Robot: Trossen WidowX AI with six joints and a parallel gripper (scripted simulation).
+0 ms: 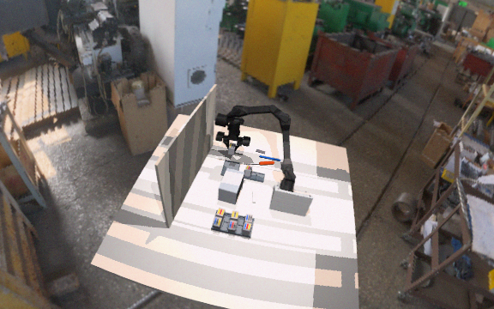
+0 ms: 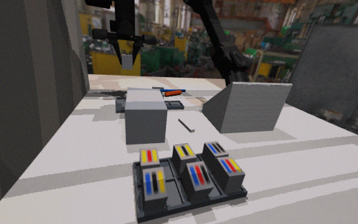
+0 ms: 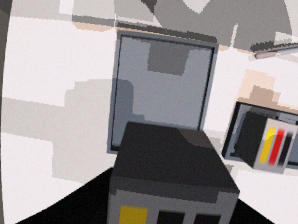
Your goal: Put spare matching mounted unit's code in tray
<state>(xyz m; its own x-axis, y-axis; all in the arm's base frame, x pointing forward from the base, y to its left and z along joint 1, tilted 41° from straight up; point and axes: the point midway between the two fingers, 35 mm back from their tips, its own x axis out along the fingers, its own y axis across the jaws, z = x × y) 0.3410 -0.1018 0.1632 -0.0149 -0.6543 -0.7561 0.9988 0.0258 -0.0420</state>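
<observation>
The dark tray lies 15 cm below my gripper tip. Round my gripper tip: grey box (4 cm behind, 18 cm to the left, 10 cm below); then grey block (2 cm above); then tall grey panel (18 cm ahead, 16 cm to the left, 7 cm above).
</observation>
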